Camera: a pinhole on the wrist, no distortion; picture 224 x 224 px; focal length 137.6 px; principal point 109.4 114.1 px. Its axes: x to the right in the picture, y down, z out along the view. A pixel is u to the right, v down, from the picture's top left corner.
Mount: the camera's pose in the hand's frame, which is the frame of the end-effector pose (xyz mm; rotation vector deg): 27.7 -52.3 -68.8 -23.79 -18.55 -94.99
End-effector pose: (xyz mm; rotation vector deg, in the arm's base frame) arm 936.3 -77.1 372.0 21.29 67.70 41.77
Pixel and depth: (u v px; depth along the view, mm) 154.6 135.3 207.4
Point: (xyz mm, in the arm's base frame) 1093.2 -32.0 359.8
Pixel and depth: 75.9 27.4 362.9
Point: 1043.1 -8.6 696.7
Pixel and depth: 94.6 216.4 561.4
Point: 1333.6 444.9 287.4
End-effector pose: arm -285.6 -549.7 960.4 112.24 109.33 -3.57
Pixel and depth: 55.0 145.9 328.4
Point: -44.0 -462.3 816.1
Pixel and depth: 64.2 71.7 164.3
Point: -200.0 -569.2 929.8
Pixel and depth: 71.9 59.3 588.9
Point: 169.2 -799.8 740.2
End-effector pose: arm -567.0 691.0 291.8 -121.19 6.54 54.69
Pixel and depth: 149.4 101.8 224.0
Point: -645.5 813.6 219.7
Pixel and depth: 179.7 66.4 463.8
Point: -907.8 1008.4 211.1
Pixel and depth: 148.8 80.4 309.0
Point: -742.7 847.4 203.1
